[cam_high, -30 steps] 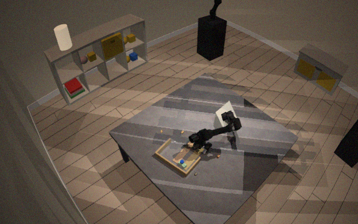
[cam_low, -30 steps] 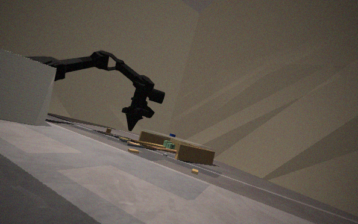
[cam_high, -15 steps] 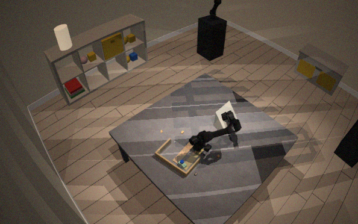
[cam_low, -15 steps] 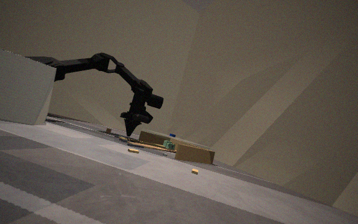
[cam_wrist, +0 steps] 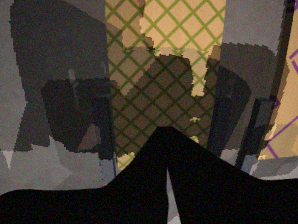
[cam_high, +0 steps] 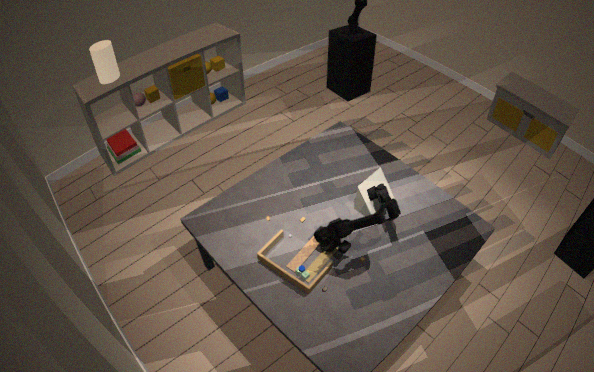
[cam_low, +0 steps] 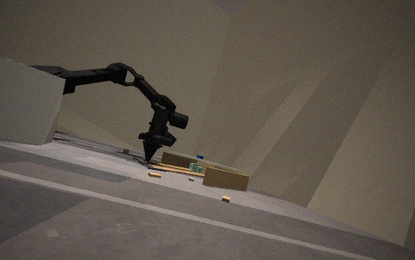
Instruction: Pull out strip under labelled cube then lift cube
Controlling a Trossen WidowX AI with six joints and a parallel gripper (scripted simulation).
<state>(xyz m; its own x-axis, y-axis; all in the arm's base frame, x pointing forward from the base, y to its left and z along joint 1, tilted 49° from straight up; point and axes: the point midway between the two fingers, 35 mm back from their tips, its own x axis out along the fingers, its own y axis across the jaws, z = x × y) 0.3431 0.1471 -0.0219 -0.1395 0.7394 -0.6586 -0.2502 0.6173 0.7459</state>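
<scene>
Now: gripper tip 100 mm short of the yellow cross-hatched strip and 30 mm to the right of it. The rest, counted from my gripper tip: blue piece: 220 mm ahead, 60 mm above, 30 mm to the left.
</scene>
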